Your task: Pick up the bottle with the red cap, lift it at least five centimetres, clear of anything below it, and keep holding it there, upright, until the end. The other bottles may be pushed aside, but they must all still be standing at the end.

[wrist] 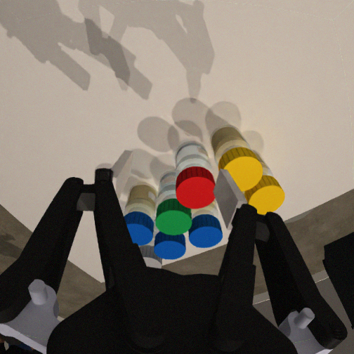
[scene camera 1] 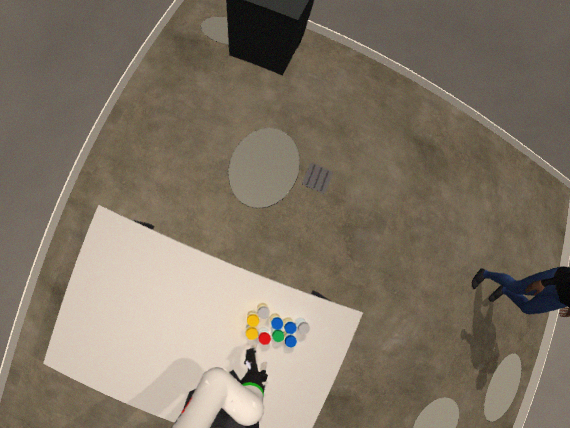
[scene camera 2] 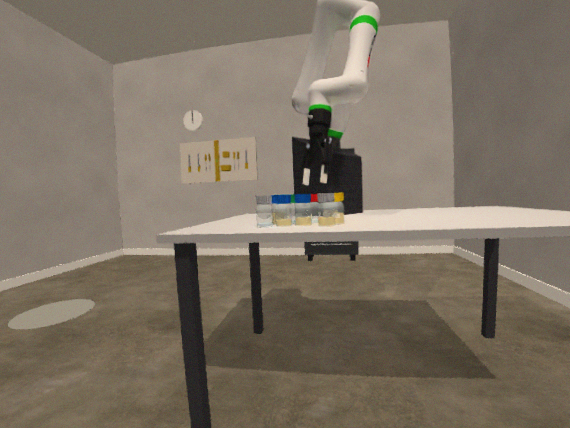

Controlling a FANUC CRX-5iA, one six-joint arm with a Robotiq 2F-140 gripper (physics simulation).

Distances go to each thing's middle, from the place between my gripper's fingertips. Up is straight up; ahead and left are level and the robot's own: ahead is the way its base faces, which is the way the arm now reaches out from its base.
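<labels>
The red-capped bottle [wrist: 194, 182] sits 90 mm below my hand, and it is 70 mm ahead of the hand and 10 mm to the right of it. Then there is the green-capped bottle [wrist: 172, 218], which I find 90 mm below my hand too, but 60 mm to the right of it and 100 mm ahead.
</labels>
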